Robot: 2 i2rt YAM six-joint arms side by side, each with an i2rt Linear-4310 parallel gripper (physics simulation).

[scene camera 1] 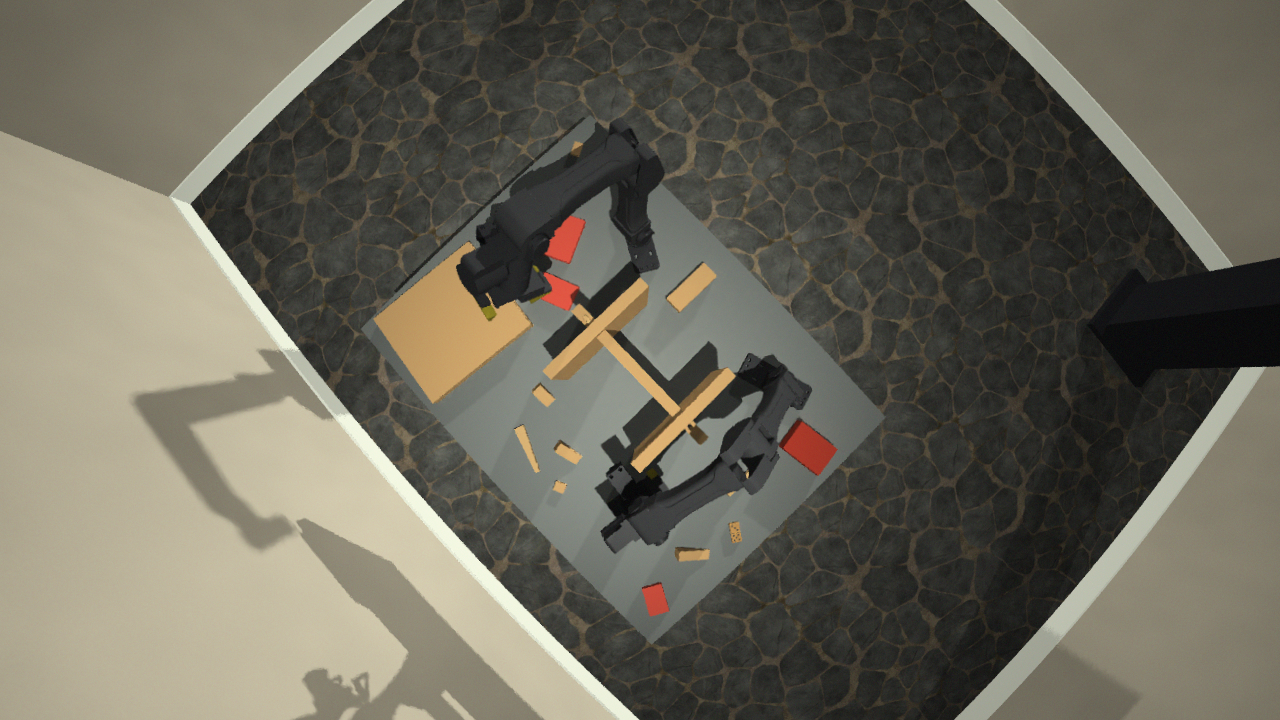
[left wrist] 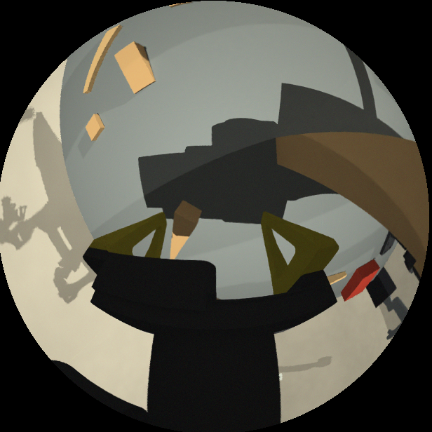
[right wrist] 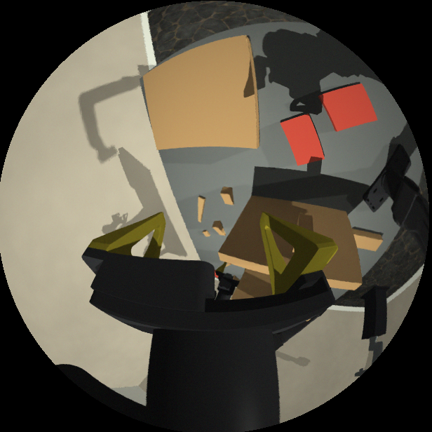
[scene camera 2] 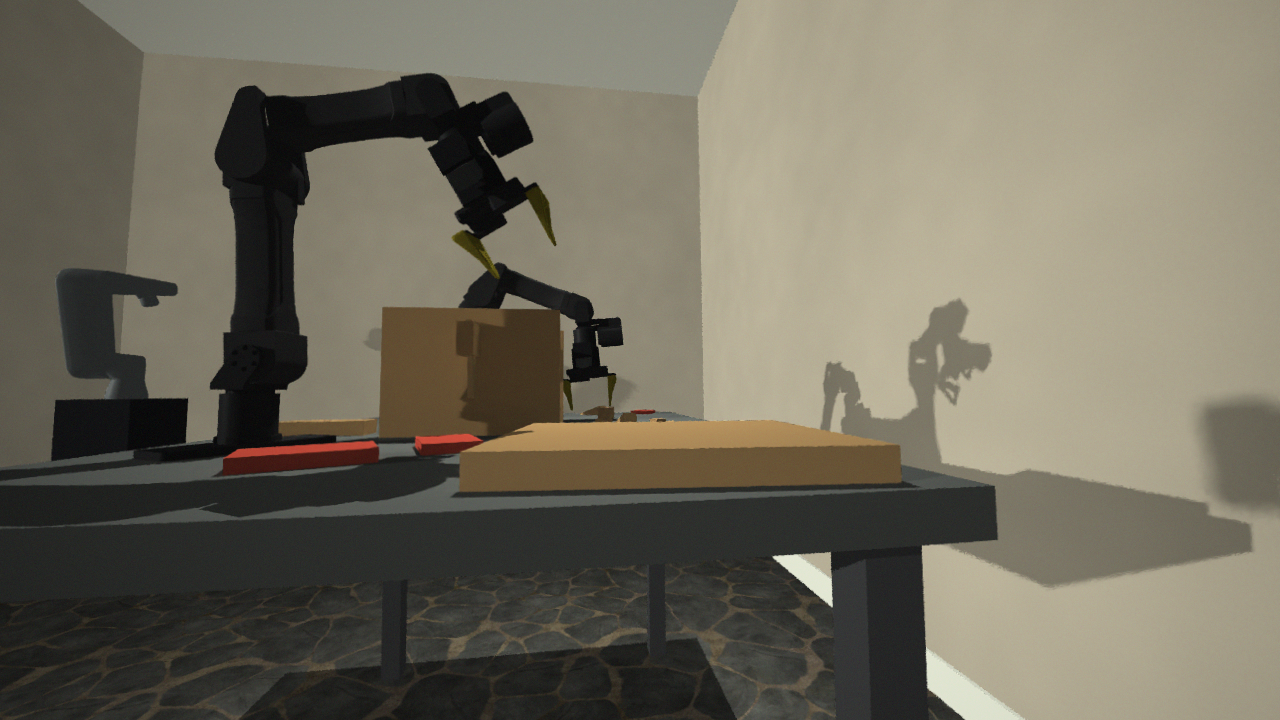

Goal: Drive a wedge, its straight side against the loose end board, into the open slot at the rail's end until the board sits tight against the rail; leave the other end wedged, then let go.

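Where they show: left gripper, fingertip midpoint: [scene camera 2: 590,408]; right gripper, fingertip midpoint: [scene camera 1: 509,309] [scene camera 2: 526,261]; left arm's base, origin of the base link: [scene camera 1: 774,382]; right arm's base, origin of the base link: [scene camera 1: 638,237].
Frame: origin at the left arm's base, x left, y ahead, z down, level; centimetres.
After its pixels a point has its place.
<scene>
The rail [scene camera 1: 640,371] @(x -33.0, y 15.3, z -19.6 cm) joins two upright end boards. One board [scene camera 1: 597,329] [scene camera 2: 469,376] [right wrist: 300,225] is at the upper left, with a light rail end [scene camera 1: 582,313] @(x -50.7, y 10.1, z -18.6 cm) beyond it. The other board [scene camera 1: 683,420] @(x -20.0, y 20.0, z -21.7 cm) [left wrist: 345,155] has a shaded rail end [scene camera 1: 697,433] @(x -15.4, y 21.2, z -18.6 cm) beyond it. I cannot tell slots or wedging. A tapered wedge [left wrist: 182,225], partly shaded, lies on the table below my left gripper [left wrist: 213,216] [scene camera 2: 590,404] @(x -20.0, y 42.3, z -2.9 cm), in view between its fingers, nearer the picture's left finger. That gripper is open and empty. My right gripper [right wrist: 212,217] [scene camera 2: 526,259] @(x -62.8, y 17.2, z -26.4 cm) is open and empty, high near the upper-left board.
A large flat board [scene camera 1: 447,326] @(x -84.4, y 29.4, z -3.0 cm) [scene camera 2: 671,438] @(x -91.4, y 24.8, z -3.0 cm) [right wrist: 202,100] lies at the table's left corner. Small wooden pieces [scene camera 1: 567,451] @(x -39.9, y 42.7, z -1.7 cm) [left wrist: 135,67] [right wrist: 227,196] and a long thin strip [scene camera 1: 527,447] @(x -49.8, y 47.2, z -0.9 cm) [left wrist: 101,60] [right wrist: 201,209] lie below the rail. Red blocks [scene camera 1: 808,446] @(x 15.0, y 11.1, z -3.7 cm) [scene camera 1: 655,599] @(x -0.2, y 66.8, z -1.0 cm) [left wrist: 361,280] lie near table edges.
</scene>
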